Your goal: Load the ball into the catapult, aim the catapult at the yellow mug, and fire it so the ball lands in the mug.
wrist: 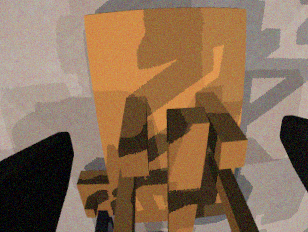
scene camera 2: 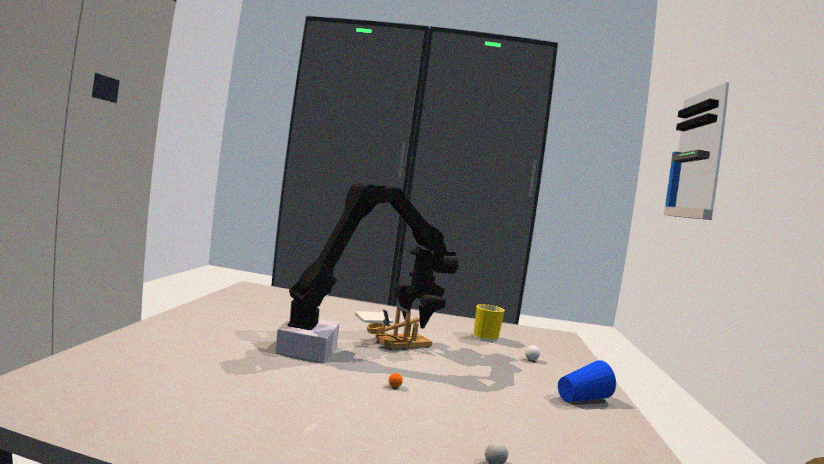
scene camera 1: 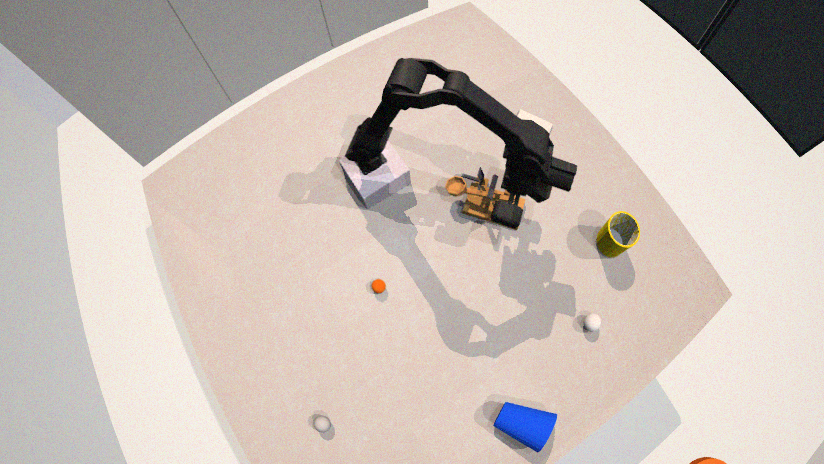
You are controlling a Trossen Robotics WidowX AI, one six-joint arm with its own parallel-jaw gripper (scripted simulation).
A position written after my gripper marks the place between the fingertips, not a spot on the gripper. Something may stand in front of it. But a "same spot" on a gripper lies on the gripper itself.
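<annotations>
My gripper is visible in the wrist view, in scene camera 2 and in scene camera 1 (507,200). On my gripper, (wrist: 42,171) and (scene camera 2: 408,310) are the same spot. A wooden catapult is visible in the wrist view (142,65), in scene camera 2 and in scene camera 1. On the wooden catapult, (scene camera 1: 480,207) and (scene camera 2: 399,341) are the same spot.
</annotations>
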